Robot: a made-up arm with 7 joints. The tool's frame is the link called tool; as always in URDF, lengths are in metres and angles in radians.
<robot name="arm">
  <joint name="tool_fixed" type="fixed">
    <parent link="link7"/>
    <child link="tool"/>
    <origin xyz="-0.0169 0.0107 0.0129" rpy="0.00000 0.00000 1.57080"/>
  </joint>
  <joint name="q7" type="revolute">
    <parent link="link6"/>
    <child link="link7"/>
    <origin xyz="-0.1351 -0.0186 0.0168" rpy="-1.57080 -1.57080 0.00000"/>
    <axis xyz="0 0 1"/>
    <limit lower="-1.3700" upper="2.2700"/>
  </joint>
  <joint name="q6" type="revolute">
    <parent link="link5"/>
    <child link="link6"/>
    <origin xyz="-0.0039 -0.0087 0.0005" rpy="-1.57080 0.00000 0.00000"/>
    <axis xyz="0 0 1"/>
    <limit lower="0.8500" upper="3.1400"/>
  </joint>
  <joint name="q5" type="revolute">
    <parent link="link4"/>
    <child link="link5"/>
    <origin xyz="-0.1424 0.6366 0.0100" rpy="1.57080 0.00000 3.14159"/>
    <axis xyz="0 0 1"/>
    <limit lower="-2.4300" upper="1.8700"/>
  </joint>
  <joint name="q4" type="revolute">
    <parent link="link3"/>
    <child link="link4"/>
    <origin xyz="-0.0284 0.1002 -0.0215" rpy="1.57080 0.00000 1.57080"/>
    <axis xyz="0 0 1"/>
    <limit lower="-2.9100" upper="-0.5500"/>
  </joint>
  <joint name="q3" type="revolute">
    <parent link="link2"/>
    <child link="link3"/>
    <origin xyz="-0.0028 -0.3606 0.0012" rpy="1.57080 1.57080 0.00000"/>
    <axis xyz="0 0 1"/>
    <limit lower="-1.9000" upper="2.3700"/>
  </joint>
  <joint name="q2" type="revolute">
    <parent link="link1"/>
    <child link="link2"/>
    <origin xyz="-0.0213 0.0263 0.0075" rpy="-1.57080 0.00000 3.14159"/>
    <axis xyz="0 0 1"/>
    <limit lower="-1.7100" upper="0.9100"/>
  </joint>
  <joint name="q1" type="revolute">
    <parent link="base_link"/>
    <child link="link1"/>
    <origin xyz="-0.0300 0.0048 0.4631" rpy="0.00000 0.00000 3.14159"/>
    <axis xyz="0 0 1"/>
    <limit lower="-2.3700" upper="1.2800"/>
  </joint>
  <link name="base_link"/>
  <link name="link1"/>
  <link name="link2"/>
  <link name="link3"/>
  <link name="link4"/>
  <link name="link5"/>
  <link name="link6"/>
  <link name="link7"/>
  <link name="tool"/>
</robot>
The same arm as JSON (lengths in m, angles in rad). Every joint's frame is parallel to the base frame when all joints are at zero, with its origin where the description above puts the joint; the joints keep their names.
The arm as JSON. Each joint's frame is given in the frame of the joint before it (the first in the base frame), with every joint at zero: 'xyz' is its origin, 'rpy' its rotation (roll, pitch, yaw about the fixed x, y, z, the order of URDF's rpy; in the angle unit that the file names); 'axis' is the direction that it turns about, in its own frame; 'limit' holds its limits. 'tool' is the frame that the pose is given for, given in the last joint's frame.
{"units": {"length": "m", "angle": "rad"}, "joints": [
  {"name": "q1", "type": "revolute", "origin": {"xyz": [-0.03, 0.0048, 0.4631], "rpy": [0.0, 0.0, 0.0]}, "axis": [0.0, 0.0, 1.0], "limit": {"lower": -2.37, "upper": 1.28}},
  {"name": "q2", "type": "revolute", "origin": {"xyz": [0.0213, -0.0263, 0.0075], "rpy": [0.0, 0.0, 0.0]}, "axis": [0.0, 1.0, 0.0], "limit": {"lower": -1.71, "upper": 0.91}},
  {"name": "q3", "type": "revolute", "origin": {"xyz": [-0.0028, 0.0012, 0.3606], "rpy": [0.0, 0.0, 0.0]}, "axis": [0.0, 0.0, 1.0], "limit": {"lower": -1.9, "upper": 2.37}},
  {"name": "q4", "type": "revolute", "origin": {"xyz": [0.1002, 0.0284, -0.0215], "rpy": [0.0, 0.0, 0.0]}, "axis": [0.0, -1.0, 0.0], "limit": {"lower": -2.91, "upper": -0.55}},
  {"name": "q5", "type": "revolute", "origin": {"xyz": [-0.1424, -0.01, 0.6366], "rpy": [0.0, 0.0, 0.0]}, "axis": [0.0, 0.0, 1.0], "limit": {"lower": -2.43, "upper": 1.87}},
  {"name": "q6", "type": "revolute", "origin": {"xyz": [0.0039, 0.0087, 0.0005], "rpy": [0.0, 0.0, 0.0]}, "axis": [0.0, -1.0, 0.0], "limit": {"lower": 0.85, "upper": 3.14}},
  {"name": "q7", "type": "revolute", "origin": {"xyz": [0.1351, -0.0168, 0.0186], "rpy": [0.0, 0.0, 0.0]}, "axis": [0.0, 0.0, -1.0], "limit": {"lower": -1.37, "upper": 2.27}}
], "tool": {"origin": {"xyz": [-0.0107, 0.0169, -0.0129], "rpy": [3.1416, 0.0, 3.1416]}}}

